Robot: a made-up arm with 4 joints. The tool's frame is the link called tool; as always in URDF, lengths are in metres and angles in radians. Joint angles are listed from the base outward.
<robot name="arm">
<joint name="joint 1" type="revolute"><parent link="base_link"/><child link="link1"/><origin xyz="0 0 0.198" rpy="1.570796 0 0"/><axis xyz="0 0 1"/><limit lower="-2.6" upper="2.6"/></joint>
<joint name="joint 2" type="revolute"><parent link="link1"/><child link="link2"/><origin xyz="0.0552 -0.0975 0.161" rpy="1.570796 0 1.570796"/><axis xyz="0 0 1"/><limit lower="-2.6" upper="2.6"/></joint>
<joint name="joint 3" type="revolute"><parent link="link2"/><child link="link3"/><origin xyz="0.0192 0.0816 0.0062" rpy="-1.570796 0 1.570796"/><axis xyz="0 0 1"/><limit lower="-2.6" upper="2.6"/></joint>
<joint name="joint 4" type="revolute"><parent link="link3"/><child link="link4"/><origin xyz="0.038 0.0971 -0.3" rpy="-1.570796 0 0"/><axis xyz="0 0 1"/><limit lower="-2.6" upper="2.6"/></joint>
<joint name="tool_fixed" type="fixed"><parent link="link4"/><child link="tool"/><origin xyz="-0.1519 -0.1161 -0.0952" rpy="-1.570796 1.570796 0"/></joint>
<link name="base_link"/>
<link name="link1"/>
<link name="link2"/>
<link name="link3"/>
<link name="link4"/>
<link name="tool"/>
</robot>
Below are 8 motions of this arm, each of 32 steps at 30 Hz.
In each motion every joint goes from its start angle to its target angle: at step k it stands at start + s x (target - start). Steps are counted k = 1, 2, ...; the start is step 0. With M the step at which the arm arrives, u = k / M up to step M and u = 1 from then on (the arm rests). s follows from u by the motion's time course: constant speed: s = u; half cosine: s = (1 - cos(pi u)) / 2; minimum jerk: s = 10 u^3 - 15 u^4 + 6 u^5.
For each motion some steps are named. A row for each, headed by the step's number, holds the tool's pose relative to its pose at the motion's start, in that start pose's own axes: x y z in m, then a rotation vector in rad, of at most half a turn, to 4 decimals.
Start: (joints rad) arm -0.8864 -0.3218 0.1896 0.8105
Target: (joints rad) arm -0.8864 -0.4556 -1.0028 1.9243
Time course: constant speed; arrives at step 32
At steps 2, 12, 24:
2: 0.0021 -0.0084 -0.0089 -0.0778 -0.0566 0.0485
12: 0.0405 -0.0556 -0.0344 -0.4612 -0.3833 0.2378
24: 0.1260 -0.0964 -0.0036 -0.8775 -0.8622 0.3366

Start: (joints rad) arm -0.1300 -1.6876 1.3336 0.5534
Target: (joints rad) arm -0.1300 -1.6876 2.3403 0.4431
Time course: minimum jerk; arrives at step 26
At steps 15, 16, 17, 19, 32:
15: 0.0261 0.0015 0.0071 0.0683 0.3201 -0.5616
16: 0.0292 0.0005 0.0072 0.0748 0.3511 -0.6214
17: 0.0322 -0.0005 0.0072 0.0807 0.3795 -0.6771
19: 0.0370 -0.0028 0.0069 0.0902 0.4265 -0.7713
32: 0.0427 -0.0064 0.0062 0.1008 0.4813 -0.8847

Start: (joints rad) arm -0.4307 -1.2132 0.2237 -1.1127
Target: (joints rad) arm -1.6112 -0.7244 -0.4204 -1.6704
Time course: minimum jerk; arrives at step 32
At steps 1, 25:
1: 0.0000 0.0000 0.0000 0.0003 0.0005 0.0001
25: 0.1798 -0.0715 0.0484 0.8754 1.6290 -0.3152

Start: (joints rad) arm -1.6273 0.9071 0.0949 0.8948
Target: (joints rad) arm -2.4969 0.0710 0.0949 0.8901
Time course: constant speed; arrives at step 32
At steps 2, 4, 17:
2: -0.0059 -0.0006 0.0057 -0.0550 0.0512 -0.0032
4: -0.0111 -0.0007 0.0117 -0.1101 0.1023 -0.0037
17: -0.0256 0.0114 0.0516 -0.4660 0.4287 0.0629

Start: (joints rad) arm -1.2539 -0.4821 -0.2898 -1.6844
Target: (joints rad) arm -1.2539 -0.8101 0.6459 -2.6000
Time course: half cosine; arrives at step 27
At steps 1, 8, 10, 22, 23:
1: 0.0003 0.0003 0.0000 0.0020 -0.0032 0.0001
8: 0.0148 0.0176 -0.0018 0.1190 -0.1871 0.0259
10: 0.0176 0.0249 -0.0025 0.1764 -0.2773 0.0562
22: -0.0265 0.0399 -0.0336 0.4814 -0.7160 0.4736
23: -0.0305 0.0388 -0.0369 0.4932 -0.7296 0.5021

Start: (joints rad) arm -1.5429 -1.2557 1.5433 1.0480
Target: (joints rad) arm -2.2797 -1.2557 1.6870 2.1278
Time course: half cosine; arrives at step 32
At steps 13, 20, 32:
13: 0.0101 -0.0551 -0.0387 -0.4629 -0.1885 0.0650
20: 0.0362 -0.1203 -0.0391 -0.8942 -0.3942 0.0557
32: 0.0609 -0.1774 -0.0045 -1.2762 -0.5970 -0.0210

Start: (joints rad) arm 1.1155 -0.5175 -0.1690 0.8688
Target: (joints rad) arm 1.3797 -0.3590 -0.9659 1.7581
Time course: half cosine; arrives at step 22
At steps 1, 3, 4, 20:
1: 0.0000 -0.0006 -0.0008 -0.0039 -0.0034 0.0012
3: 0.0002 -0.0054 -0.0070 -0.0351 -0.0307 0.0100
4: 0.0007 -0.0097 -0.0122 -0.0619 -0.0543 0.0167
20: 0.0739 -0.1457 -0.0623 -0.8254 -0.7390 -0.1037

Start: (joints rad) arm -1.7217 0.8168 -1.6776 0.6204
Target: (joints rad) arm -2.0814 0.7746 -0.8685 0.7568
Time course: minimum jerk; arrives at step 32
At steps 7, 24, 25, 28, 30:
7: 0.0007 0.0007 -0.0009 0.0083 0.0473 -0.0627
24: -0.0074 0.0115 -0.0089 0.1032 0.6743 -0.6780
25: -0.0081 0.0122 -0.0089 0.1068 0.7005 -0.6971
28: -0.0095 0.0136 -0.0089 0.1138 0.7506 -0.7327
30: -0.0099 0.0139 -0.0088 0.1154 0.7629 -0.7411

